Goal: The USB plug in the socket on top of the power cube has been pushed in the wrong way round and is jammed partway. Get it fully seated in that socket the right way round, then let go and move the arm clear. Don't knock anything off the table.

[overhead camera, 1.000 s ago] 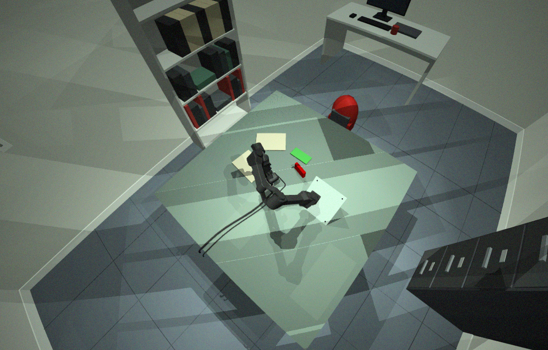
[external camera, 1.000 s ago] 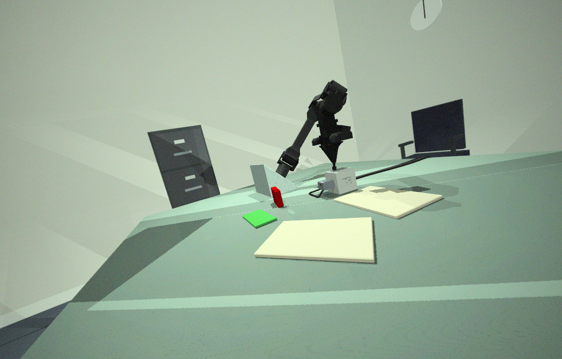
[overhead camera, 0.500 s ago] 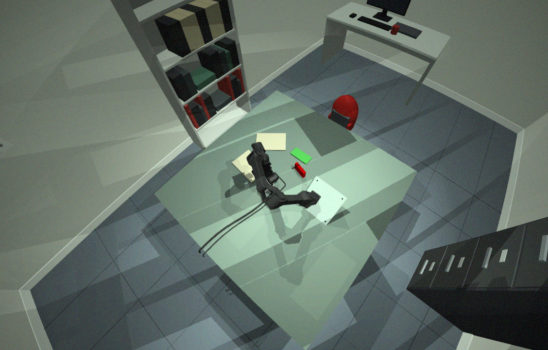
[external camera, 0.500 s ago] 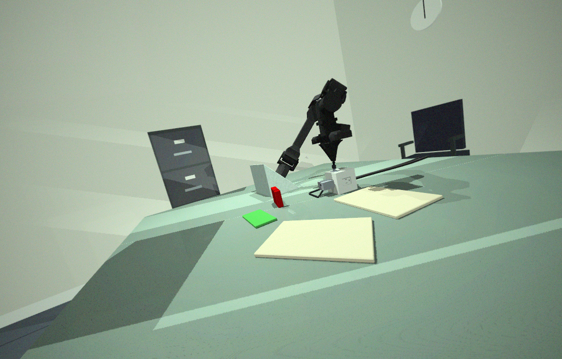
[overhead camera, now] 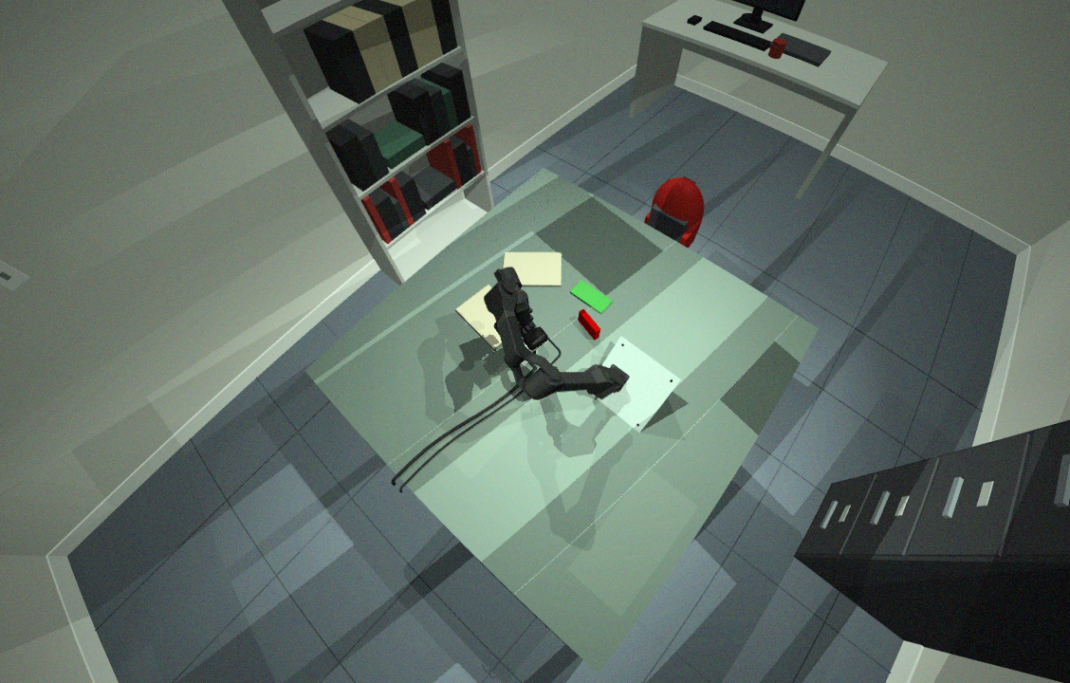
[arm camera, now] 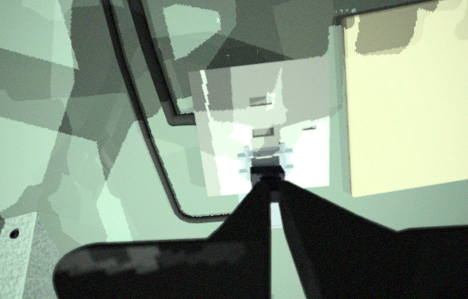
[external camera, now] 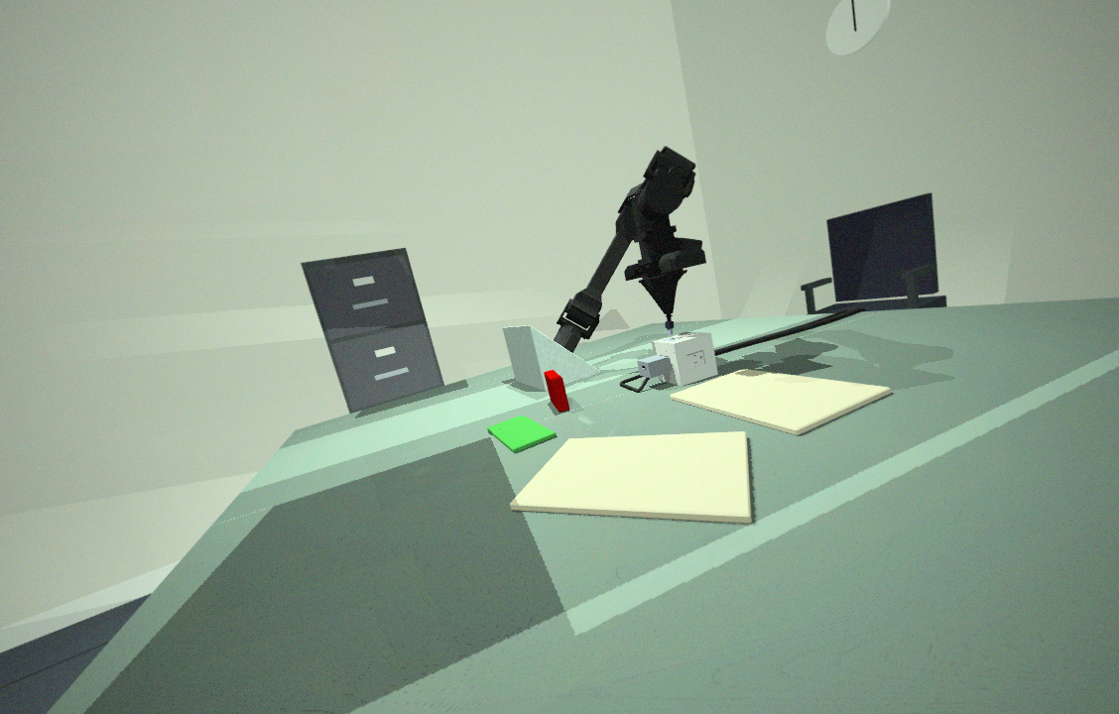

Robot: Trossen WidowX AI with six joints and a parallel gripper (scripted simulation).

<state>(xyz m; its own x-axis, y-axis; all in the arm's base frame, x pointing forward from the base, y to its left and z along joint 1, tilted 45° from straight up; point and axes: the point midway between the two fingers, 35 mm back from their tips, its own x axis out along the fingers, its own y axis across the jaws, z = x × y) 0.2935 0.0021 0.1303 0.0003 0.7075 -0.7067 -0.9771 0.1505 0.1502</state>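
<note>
Now: the grey-framed USB socket 50 mm below my gripper tip and 10 mm to the right of it. Also, from my gripper tip: dark USB plug (10 mm below); then green tile (310 mm to the right, 120 mm below, 30 mm behind); then red block (200 mm to the right, 100 mm behind, 90 mm below).
</note>
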